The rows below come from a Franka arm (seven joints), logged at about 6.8 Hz.
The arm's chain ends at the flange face. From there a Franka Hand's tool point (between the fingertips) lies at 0.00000 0.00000 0.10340 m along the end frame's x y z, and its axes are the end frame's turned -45 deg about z.
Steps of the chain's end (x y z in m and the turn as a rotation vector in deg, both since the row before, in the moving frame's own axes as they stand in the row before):
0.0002, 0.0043, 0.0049, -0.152, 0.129, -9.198
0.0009, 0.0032, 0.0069, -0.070, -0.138, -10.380
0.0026, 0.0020, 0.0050, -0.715, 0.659, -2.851
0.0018, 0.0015, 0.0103, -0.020, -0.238, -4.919
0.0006, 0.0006, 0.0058, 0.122, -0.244, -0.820
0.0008, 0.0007, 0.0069, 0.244, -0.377, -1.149
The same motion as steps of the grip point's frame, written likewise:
-0.0029, 0.0035, 0.0049, -0.199, -0.016, -9.198
-0.0019, 0.0028, 0.0069, 0.048, -0.147, -10.380
0.0004, 0.0050, 0.0050, -0.972, -0.040, -2.851
-0.0001, 0.0021, 0.0103, 0.154, -0.182, -4.919
-0.0002, 0.0004, 0.0058, 0.259, -0.086, -0.820
-0.0001, 0.0003, 0.0069, 0.439, -0.094, -1.149

